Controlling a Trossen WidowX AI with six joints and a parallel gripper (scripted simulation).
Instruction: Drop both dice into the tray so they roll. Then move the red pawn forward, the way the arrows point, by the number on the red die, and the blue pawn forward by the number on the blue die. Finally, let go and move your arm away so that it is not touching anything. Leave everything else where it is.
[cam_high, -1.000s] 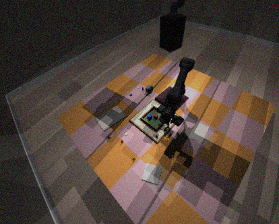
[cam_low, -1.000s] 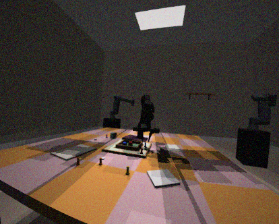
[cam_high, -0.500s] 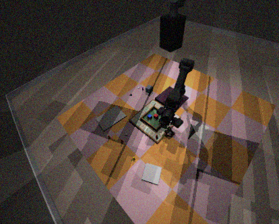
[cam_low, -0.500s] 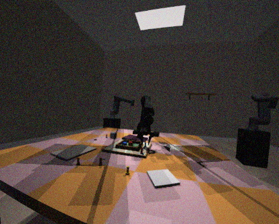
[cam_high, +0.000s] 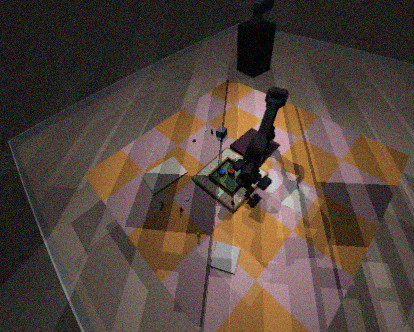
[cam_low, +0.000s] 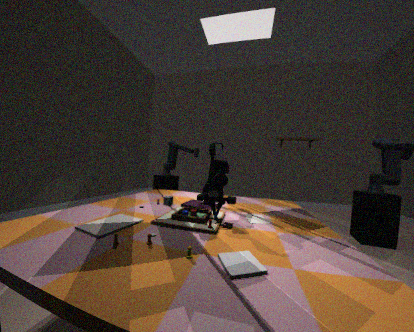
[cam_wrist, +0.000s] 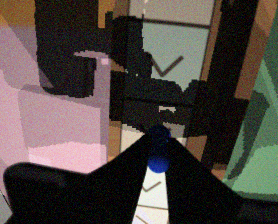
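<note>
My gripper tip is now 100 mm to the left of the green tray, 40 mm short of it and 10 mm above it. The rest, counted from my gripper tip: white card: 330 mm to the right, 310 mm ahead, 20 mm below; red pawn: 130 mm ahead, 30 mm to the left, 10 mm above; blue pawn: 10 mm above.
</note>
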